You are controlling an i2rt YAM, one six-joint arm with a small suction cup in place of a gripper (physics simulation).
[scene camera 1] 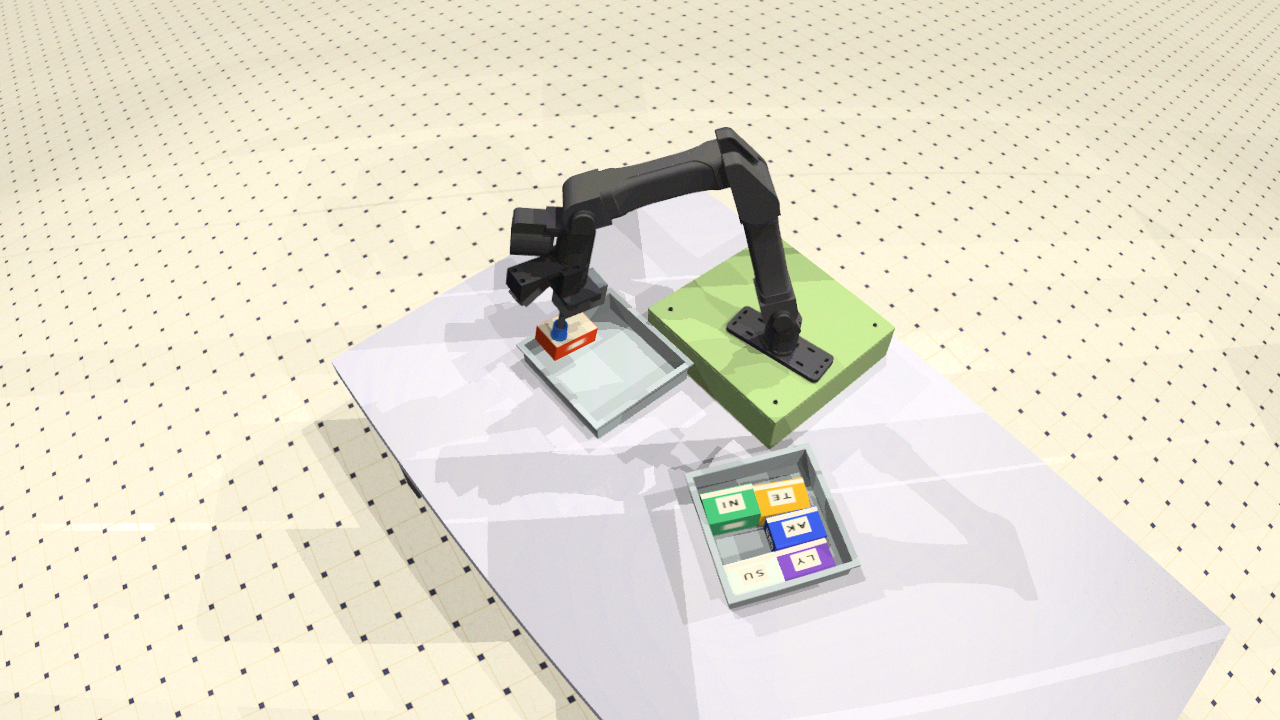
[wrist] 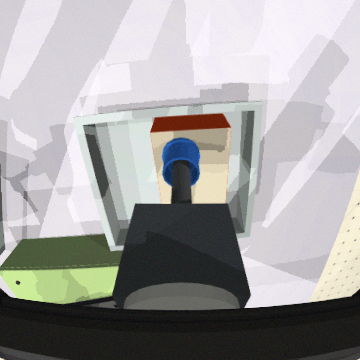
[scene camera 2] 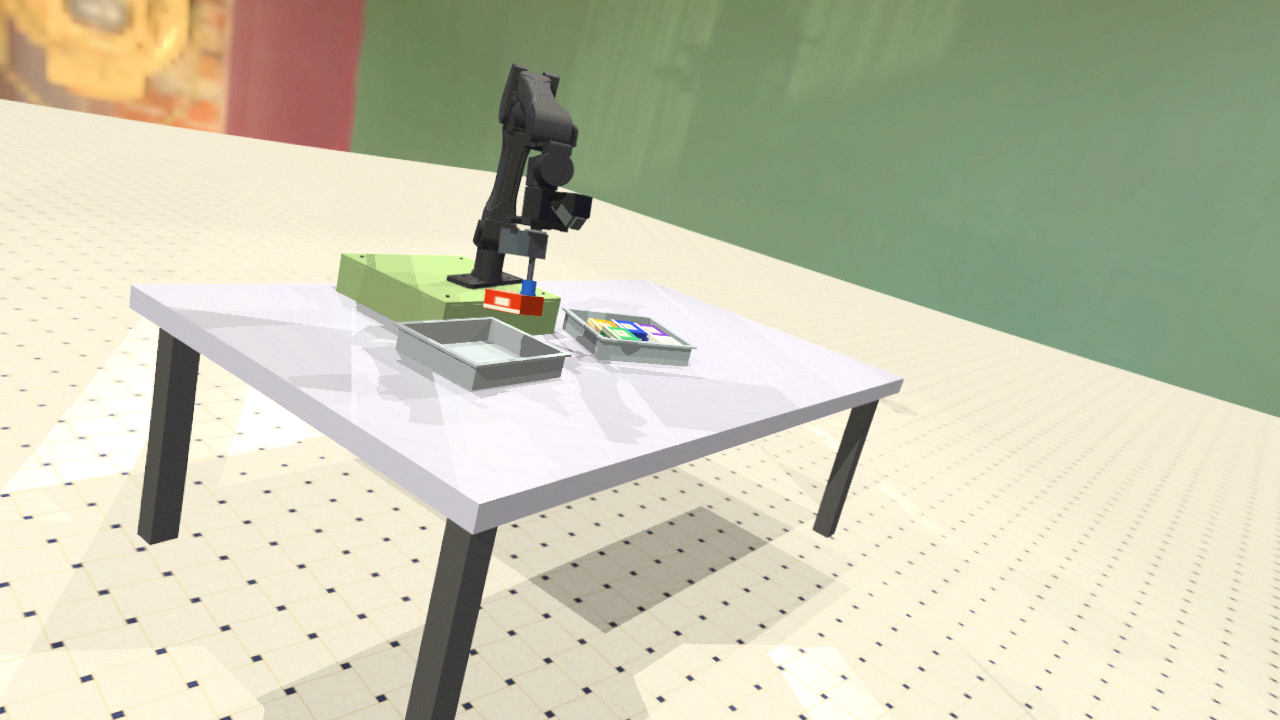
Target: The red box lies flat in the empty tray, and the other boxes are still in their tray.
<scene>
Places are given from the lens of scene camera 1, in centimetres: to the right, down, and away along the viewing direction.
suction cup (scene camera 1: 560, 335): -13, -4, 138
grey tray (scene camera 1: 630, 364): -2, 1, 156
grey tray (scene camera 1: 798, 461): 28, 18, 142
</scene>
